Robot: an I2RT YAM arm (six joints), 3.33 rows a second.
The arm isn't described. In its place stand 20 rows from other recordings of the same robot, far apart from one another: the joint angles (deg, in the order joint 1, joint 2, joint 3, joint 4, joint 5, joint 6), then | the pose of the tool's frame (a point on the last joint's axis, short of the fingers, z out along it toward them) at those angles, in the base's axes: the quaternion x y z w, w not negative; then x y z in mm.
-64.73, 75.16, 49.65, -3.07, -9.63, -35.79 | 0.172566 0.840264 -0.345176 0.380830 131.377 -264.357 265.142
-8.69, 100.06, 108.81, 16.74, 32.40, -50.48 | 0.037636 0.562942 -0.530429 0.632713 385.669 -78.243 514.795
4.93, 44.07, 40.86, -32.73, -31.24, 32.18 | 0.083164 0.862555 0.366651 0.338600 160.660 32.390 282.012
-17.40, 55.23, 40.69, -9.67, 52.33, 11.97 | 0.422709 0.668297 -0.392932 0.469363 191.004 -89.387 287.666
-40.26, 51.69, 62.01, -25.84, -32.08, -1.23 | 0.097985 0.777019 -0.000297 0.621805 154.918 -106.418 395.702
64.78, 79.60, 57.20, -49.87, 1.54, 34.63 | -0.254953 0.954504 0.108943 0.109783 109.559 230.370 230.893
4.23, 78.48, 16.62, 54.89, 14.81, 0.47 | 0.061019 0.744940 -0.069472 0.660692 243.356 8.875 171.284
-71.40, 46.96, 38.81, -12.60, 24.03, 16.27 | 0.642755 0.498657 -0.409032 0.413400 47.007 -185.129 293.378
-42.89, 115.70, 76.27, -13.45, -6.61, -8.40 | 0.263047 0.909309 -0.088259 0.310119 316.245 -288.176 154.919
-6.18, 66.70, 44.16, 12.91, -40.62, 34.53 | 0.039230 0.749633 0.405287 0.521779 265.416 -5.427 300.573
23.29, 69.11, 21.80, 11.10, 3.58, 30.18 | 0.067669 0.888942 0.178520 0.416334 207.047 86.706 156.043
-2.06, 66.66, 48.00, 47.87, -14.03, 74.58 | 0.228724 0.459302 0.556167 0.653763 261.600 -0.773 387.323
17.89, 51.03, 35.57, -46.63, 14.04, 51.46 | 0.306375 0.913661 0.038629 0.264320 151.966 39.979 215.364
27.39, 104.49, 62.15, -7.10, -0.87, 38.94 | 0.091764 0.933487 0.195569 0.286241 336.109 174.757 165.177
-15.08, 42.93, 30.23, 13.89, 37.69, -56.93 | -0.020966 0.700959 -0.580299 0.414089 169.150 -68.118 300.105
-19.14, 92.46, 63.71, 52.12, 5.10, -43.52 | -0.079518 0.544177 -0.454960 0.700400 353.673 -126.096 355.438
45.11, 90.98, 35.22, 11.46, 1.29, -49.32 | -0.673302 0.629113 -0.024629 0.387652 205.518 205.173 132.145
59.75, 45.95, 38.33, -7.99, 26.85, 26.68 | -0.085963 0.782719 0.267848 0.555174 109.151 155.248 301.771
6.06, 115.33, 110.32, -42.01, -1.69, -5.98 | -0.102947 0.924683 0.013978 0.366289 454.294 49.285 310.324
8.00, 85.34, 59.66, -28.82, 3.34, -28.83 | -0.292302 0.906050 -0.082387 0.294696 306.245 40.946 235.356
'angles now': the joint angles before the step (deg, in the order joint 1, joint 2, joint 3, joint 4, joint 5, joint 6). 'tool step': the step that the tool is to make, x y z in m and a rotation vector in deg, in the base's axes. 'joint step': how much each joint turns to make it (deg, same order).
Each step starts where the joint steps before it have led.
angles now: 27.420, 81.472, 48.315, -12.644, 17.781, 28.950
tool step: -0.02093, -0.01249, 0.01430, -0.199, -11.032, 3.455
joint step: -0.242, -9.071, -7.475, 10.207, 0.523, -6.711
